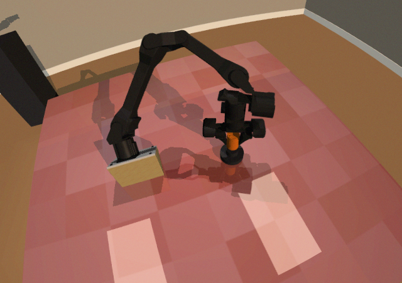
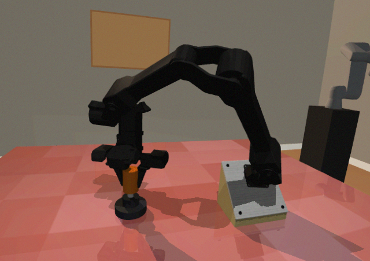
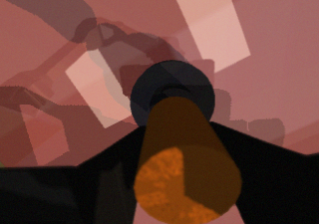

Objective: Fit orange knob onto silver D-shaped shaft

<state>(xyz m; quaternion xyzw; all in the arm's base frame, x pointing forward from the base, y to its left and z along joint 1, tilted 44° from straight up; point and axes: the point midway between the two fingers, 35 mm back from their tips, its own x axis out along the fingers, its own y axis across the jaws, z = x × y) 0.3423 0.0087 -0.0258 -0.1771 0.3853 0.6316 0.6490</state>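
My gripper tip is now 30 mm below the orange knob. The rest, counted from my gripper tip: pedestal: 40 mm below.
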